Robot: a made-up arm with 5 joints. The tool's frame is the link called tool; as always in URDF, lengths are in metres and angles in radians. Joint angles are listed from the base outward. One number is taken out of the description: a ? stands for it. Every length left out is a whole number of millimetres.
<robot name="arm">
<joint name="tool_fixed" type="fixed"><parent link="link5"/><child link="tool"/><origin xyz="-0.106 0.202 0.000" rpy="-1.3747 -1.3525 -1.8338"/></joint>
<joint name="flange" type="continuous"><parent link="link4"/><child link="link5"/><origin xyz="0.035 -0.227 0.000" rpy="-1.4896 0.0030 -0.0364"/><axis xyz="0 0 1"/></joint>
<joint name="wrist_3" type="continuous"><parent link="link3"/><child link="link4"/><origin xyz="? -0.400 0.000" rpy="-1.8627 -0.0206 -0.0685"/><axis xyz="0 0 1"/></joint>
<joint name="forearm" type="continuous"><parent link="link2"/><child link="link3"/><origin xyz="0.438 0.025 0.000" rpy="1.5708 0.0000 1.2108"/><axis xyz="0 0 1"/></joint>
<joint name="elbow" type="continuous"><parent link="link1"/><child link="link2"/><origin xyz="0.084 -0.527 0.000" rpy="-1.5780 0.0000 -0.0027"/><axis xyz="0 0 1"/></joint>
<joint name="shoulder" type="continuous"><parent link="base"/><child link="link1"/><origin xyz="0.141 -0.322 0.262" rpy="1.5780 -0.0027 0.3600"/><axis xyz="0 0 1"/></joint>
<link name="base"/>
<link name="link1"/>
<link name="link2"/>
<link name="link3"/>
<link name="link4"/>
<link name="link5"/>
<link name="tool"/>
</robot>
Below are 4 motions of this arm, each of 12 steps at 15 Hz.
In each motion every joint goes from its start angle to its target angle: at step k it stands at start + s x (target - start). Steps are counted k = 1, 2, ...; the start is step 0. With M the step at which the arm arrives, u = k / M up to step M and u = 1 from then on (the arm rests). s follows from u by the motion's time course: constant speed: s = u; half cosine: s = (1 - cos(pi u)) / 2; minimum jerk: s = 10 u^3 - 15 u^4 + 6 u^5.
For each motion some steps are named. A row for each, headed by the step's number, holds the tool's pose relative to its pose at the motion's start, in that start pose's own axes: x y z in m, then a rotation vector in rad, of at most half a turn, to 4 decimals.
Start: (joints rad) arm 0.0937 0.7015 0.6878 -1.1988 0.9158
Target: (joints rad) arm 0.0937 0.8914 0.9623 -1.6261 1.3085
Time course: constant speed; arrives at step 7
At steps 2, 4, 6, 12:
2: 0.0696 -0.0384 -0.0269 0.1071 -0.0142 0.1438
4: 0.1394 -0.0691 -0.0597 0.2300 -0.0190 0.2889
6: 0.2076 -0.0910 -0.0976 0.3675 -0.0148 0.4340
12: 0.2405 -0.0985 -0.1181 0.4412 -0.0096 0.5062

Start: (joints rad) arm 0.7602 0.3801 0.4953 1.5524 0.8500
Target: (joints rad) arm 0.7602 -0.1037 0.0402 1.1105 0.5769
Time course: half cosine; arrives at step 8
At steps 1, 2, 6, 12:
1: 0.0152 -0.0198 -0.0043 -0.0061 -0.0047 0.0347
2: 0.0619 -0.0737 -0.0167 -0.0239 -0.0209 0.1332
6: 0.4662 -0.3020 -0.0859 -0.1360 -0.2207 0.7580
12: 0.5629 -0.3179 -0.0945 -0.1554 -0.2802 0.8815

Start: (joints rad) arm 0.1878 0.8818 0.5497 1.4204 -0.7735
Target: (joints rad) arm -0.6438 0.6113 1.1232 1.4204 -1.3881
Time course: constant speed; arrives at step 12
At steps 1, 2, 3, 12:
1: -0.0453 -0.0160 0.0509 -0.1056 0.0222 -0.0893
2: -0.0887 -0.0242 0.1015 -0.2089 0.0456 -0.1791
3: -0.1297 -0.0250 0.1510 -0.3096 0.0701 -0.2697
12: -0.3169 0.1807 0.4686 -1.0524 0.3335 -1.1303

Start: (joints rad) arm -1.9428 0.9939 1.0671 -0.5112 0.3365
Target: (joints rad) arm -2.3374 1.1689 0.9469 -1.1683 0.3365
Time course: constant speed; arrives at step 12
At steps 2, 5, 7, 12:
2: 0.0716 -0.0617 -0.0409 -0.0193 -0.1229 0.0864
5: 0.1938 -0.1431 -0.0909 -0.0405 -0.3070 0.2136
7: 0.2835 -0.1887 -0.1159 -0.0494 -0.4294 0.2965
12: 0.5276 -0.2686 -0.1482 -0.0528 -0.7336 0.4968

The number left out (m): 0.082
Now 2 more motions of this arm.
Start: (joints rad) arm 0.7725 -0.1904 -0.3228 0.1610 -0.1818
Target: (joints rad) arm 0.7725 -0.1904 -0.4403 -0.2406 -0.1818
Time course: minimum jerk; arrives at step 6
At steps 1, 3, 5, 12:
1: 0.0011 0.0006 -0.0051 0.0002 -0.0134 -0.0028
3: 0.0187 0.0105 -0.0707 0.0035 -0.1870 -0.0446
5: 0.0427 0.0234 -0.1330 0.0077 -0.3581 -0.0958
12: 0.0448 0.0245 -0.1376 0.0080 -0.3711 -0.1001

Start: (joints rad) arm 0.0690 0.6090 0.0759 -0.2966 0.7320
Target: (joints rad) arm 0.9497 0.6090 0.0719 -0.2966 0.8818
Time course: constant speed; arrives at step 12
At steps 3, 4, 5, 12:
3: -0.1856 0.1585 -0.0624 -0.0051 -0.1269 -0.1793
4: -0.2385 0.2177 -0.0891 -0.0073 -0.1707 -0.2380
5: -0.2864 0.2795 -0.1186 -0.0098 -0.2152 -0.2961
12: -0.4670 0.7543 -0.3857 -0.0390 -0.5451 -0.6873

